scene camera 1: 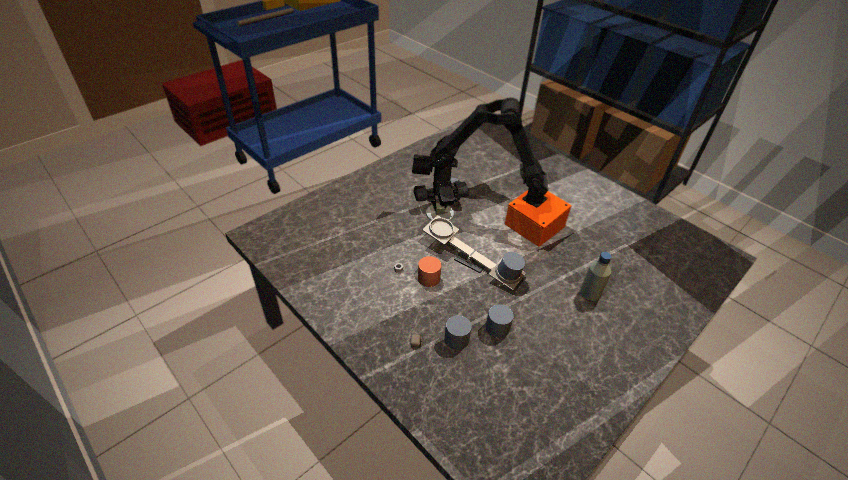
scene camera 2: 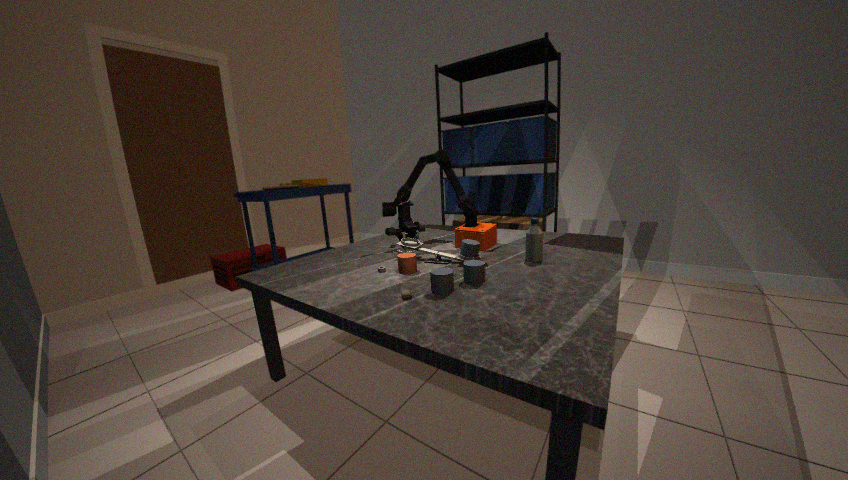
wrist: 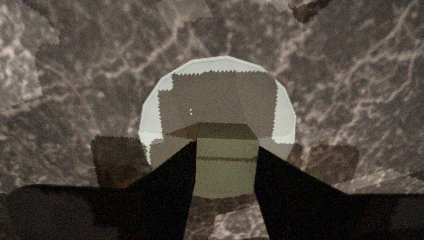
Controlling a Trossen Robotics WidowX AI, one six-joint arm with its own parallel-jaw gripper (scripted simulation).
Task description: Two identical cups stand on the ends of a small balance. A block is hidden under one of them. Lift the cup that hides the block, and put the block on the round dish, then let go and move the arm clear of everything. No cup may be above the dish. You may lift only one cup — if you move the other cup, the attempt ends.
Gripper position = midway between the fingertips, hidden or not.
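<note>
My gripper is visible to me at (scene camera 1: 439,209) and again at (wrist: 223,149). I also see a balance beam (scene camera 1: 441,229), and there is a pale round dish (wrist: 220,89). A bottle (scene camera 1: 598,273) is here as well, though in the wrist view the bottle is out of frame.
</note>
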